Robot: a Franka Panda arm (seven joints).
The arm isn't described. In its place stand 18 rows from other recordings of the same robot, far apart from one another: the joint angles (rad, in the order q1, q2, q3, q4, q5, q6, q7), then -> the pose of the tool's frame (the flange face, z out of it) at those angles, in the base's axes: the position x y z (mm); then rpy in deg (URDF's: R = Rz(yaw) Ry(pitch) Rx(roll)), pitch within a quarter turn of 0, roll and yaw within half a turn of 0.
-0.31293 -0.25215 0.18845 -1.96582 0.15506 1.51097 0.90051 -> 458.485, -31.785, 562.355, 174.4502, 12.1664, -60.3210
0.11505 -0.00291 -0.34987 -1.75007 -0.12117 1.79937 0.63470 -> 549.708, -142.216, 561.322, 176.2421, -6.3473, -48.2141
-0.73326 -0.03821 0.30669 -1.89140 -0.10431 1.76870 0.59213 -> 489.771, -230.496, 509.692, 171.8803, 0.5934, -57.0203
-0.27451 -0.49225 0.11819 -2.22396 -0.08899 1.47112 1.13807 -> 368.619, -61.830, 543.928, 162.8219, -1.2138, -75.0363
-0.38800 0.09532 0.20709 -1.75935 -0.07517 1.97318 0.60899 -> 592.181, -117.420, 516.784, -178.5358, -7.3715, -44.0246
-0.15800 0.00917 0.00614 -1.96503 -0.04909 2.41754 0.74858 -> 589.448, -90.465, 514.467, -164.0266, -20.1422, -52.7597
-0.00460 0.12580 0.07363 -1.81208 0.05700 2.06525 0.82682 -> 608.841, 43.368, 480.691, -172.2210, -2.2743, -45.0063
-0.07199 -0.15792 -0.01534 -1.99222 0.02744 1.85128 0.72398 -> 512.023, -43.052, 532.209, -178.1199, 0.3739, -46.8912
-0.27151 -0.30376 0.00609 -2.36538 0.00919 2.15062 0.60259 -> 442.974, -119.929, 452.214, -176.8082, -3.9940, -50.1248
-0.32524 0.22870 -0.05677 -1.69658 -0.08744 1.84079 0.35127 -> 573.148, -235.112, 452.691, 173.1995, 2.7217, -40.5813
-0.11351 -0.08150 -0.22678 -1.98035 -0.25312 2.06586 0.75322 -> 515.070, -199.449, 518.321, 176.6815, -15.1167, -56.4025
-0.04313 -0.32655 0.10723 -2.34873 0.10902 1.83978 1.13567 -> 424.377, 37.349, 443.629, 171.9061, 7.7602, -64.6661
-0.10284 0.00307 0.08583 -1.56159 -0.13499 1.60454 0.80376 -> 558.823, -23.580, 631.142, 176.2600, -7.1328, -46.6869
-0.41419 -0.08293 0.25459 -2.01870 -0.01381 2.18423 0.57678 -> 549.650, -85.698, 511.176, -173.8614, -12.8348, -42.4073
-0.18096 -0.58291 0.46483 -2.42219 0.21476 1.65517 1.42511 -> 341.909, 133.656, 472.905, 166.8995, -0.6988, -73.3481
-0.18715 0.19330 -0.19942 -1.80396 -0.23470 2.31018 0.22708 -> 595.545, -239.169, 471.788, 169.1252, -19.6948, -25.1989
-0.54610 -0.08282 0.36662 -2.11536 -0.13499 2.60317 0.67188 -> 561.565, -94.336, 511.566, -165.9473, -30.2565, -46.6725
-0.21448 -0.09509 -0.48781 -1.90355 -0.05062 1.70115 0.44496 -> 391.281, -347.210, 523.327, 176.8402, 5.9921, -65.0925
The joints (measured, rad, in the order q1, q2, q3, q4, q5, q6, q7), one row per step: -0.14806 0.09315 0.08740 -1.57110 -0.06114 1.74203 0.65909; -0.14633 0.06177 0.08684 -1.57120 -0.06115 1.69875 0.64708; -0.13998 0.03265 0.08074 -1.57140 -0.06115 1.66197 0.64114; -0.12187 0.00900 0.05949 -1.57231 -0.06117 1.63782 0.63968; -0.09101 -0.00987 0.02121 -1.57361 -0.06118 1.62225 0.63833; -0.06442 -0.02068 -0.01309 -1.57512 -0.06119 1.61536 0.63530; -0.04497 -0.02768 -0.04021 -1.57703 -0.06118 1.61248 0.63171; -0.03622 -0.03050 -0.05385 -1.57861 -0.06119 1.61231 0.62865; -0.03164 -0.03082 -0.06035 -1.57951 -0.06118 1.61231 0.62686; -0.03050 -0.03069 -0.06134 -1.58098 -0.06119 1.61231 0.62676; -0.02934 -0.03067 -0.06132 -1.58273 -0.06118 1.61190 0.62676; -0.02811 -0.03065 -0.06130 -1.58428 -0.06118 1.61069 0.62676; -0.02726 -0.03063 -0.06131 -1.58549 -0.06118 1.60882 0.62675
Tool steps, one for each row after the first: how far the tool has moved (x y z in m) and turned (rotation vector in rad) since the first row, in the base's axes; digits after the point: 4 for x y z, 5 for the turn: -0.0124 0.0019 0.0143 -0.00307 0.01291 0.01079; -0.0240 0.0033 0.0276 -0.00575 0.02136 0.01486; -0.0334 0.0025 0.0383 -0.00784 0.02306 0.01173; -0.0409 -0.0010 0.0468 -0.00873 0.02122 0.00468; -0.0452 -0.0051 0.0514 -0.00856 0.01899 -0.00043; -0.0481 -0.0094 0.0541 -0.00804 0.01699 -0.00470; -0.0492 -0.0122 0.0548 -0.00778 0.01610 -0.00654; -0.0495 -0.0133 0.0546 -0.00760 0.01679 -0.00667; -0.0494 -0.0132 0.0538 -0.00746 0.01839 -0.00641; -0.0494 -0.0126 0.0529 -0.00727 0.02056 -0.00524; -0.0495 -0.0119 0.0521 -0.00704 0.02332 -0.00405; -0.0496 -0.0114 0.0513 -0.00678 0.02640 -0.00329
